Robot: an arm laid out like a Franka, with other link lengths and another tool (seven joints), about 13 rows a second.
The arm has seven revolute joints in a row. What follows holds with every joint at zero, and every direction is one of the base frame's. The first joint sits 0.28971 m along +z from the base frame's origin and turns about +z. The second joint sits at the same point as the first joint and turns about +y. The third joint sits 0.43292 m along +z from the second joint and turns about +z. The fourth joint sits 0.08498 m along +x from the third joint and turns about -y. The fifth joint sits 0.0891 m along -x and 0.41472 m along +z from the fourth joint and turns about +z. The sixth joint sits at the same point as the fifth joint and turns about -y. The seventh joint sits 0.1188 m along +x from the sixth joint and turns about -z. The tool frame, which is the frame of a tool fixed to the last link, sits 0.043 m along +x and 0.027 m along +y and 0.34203 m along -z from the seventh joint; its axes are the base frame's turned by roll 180, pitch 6.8 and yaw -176 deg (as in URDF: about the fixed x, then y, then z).
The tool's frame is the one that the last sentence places.
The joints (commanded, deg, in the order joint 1, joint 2, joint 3, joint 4, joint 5, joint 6, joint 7), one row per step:
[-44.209, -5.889, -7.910, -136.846, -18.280, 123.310, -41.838]
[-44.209, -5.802, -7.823, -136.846, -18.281, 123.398, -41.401]
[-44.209, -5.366, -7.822, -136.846, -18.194, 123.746, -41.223]
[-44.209, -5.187, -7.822, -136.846, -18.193, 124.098, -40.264]
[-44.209, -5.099, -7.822, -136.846, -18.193, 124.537, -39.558]
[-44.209, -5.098, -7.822, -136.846, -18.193, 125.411, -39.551]
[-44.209, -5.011, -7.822, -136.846, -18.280, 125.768, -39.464]
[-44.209, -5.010, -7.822, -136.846, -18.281, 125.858, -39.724]
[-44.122, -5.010, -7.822, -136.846, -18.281, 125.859, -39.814]
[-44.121, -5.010, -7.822, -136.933, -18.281, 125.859, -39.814]
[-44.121, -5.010, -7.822, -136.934, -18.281, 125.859, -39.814]
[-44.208, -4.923, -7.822, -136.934, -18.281, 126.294, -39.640]
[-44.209, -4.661, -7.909, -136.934, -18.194, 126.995, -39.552]
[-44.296, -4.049, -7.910, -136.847, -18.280, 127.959, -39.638]
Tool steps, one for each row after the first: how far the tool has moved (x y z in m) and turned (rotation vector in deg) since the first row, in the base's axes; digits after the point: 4 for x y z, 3 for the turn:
[0.0011, -0.0001, -0.0006, -0.115, -0.027, -0.314]
[0.0025, -0.0006, -0.0039, -0.034, -0.038, -0.464]
[0.0044, -0.0024, -0.0051, -0.377, -0.241, -1.311]
[0.0068, -0.0045, -0.0053, -0.768, -0.560, -1.894]
[0.0112, -0.0077, -0.0040, -1.301, -1.226, -1.709]
[0.0126, -0.0092, -0.0042, -1.521, -1.393, -1.656]
[0.0129, -0.0093, -0.0041, -1.511, -1.440, -1.384]
[0.0135, -0.0088, -0.0041, -1.488, -1.434, -1.210]
[0.0130, -0.0081, -0.0048, -1.420, -1.380, -1.208]
[0.0130, -0.0081, -0.0048, -1.419, -1.379, -1.208]
[0.0145, -0.0101, -0.0049, -1.669, -1.660, -1.368]
[0.0172, -0.0126, -0.0061, -1.893, -2.065, -1.447]
[0.0207, -0.0165, -0.0093, -2.146, -2.354, -1.181]

